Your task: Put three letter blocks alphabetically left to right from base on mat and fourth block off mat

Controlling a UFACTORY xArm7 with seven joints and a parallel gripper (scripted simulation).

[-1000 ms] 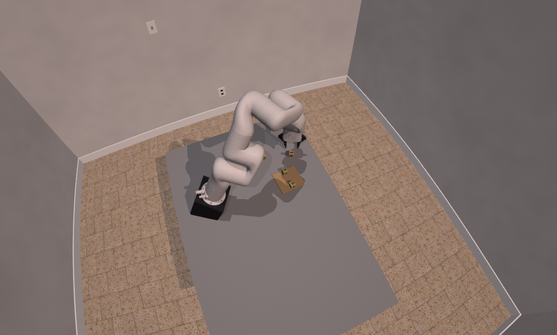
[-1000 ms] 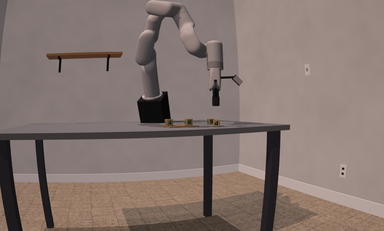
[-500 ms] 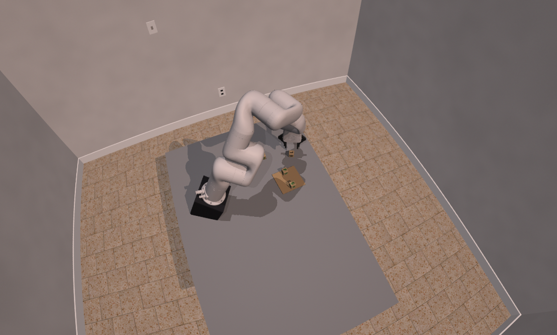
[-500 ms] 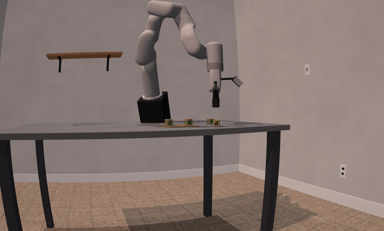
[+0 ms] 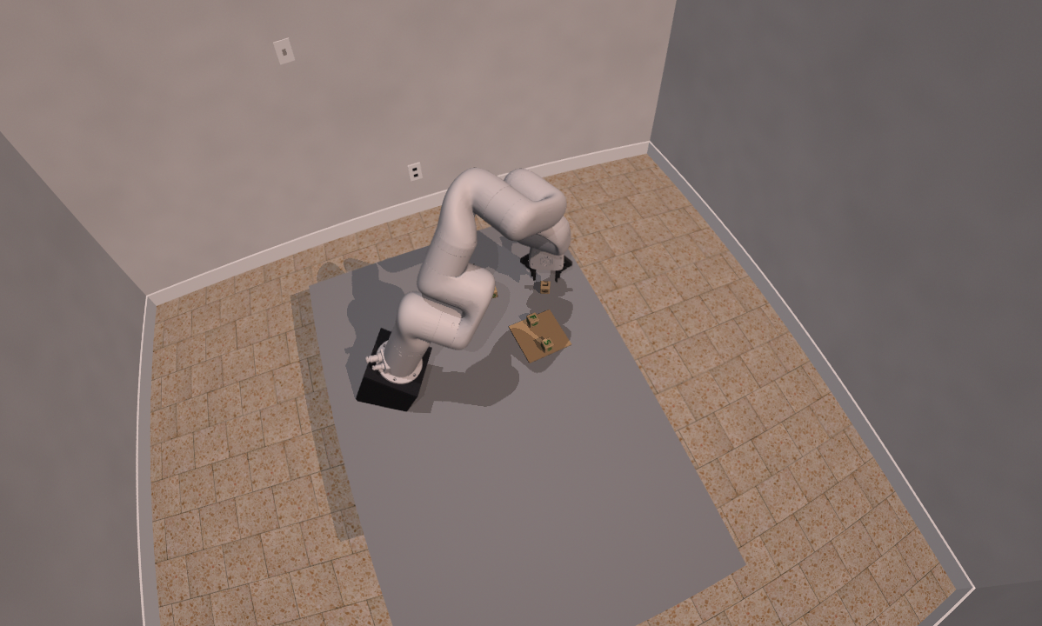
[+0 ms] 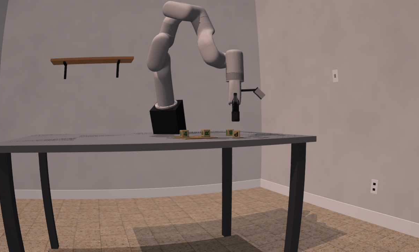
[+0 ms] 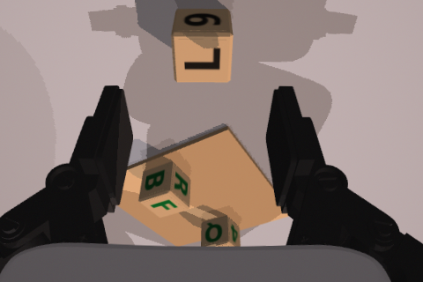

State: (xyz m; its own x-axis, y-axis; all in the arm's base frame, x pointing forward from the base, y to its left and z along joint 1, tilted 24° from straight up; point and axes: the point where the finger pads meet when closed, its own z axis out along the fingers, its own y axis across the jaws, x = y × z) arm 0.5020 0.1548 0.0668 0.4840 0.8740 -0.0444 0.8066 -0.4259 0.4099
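Now: the wooden block 7 cm below my hand. From my hand the other things lie so: mat (14 cm to the right, 9 cm behind, 8 cm below).
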